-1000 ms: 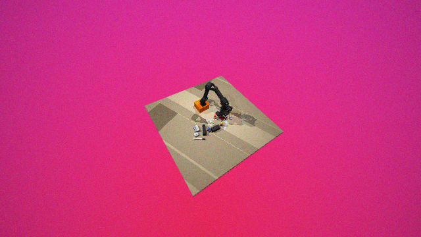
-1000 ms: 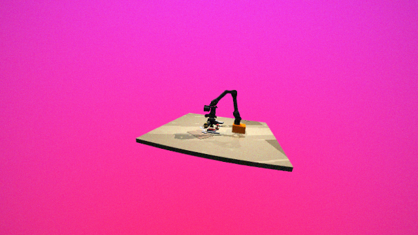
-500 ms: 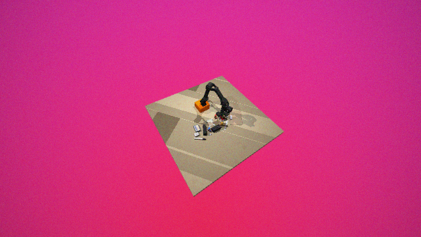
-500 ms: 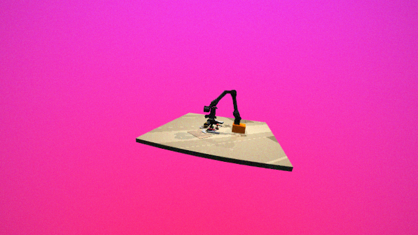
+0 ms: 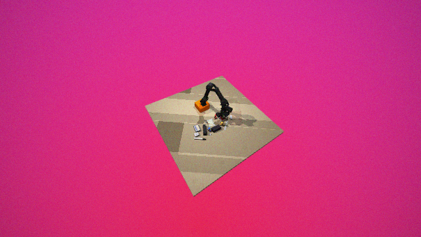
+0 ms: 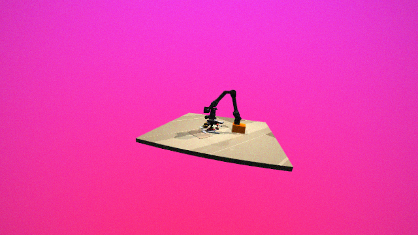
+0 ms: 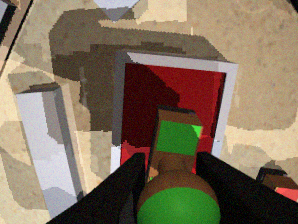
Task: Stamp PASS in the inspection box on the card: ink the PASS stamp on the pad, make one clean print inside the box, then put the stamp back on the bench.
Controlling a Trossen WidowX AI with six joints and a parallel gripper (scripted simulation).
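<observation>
The ink pad is 40 mm below my gripper tip. The rest, counted from my gripper tip: stamp 70 mm to the right, 50 mm behind, 20 mm below; white card 160 mm to the right, 40 mm below, 20 mm behind; stamp with blue knob 240 mm to the right, 70 mm ahead, 20 mm below.
</observation>
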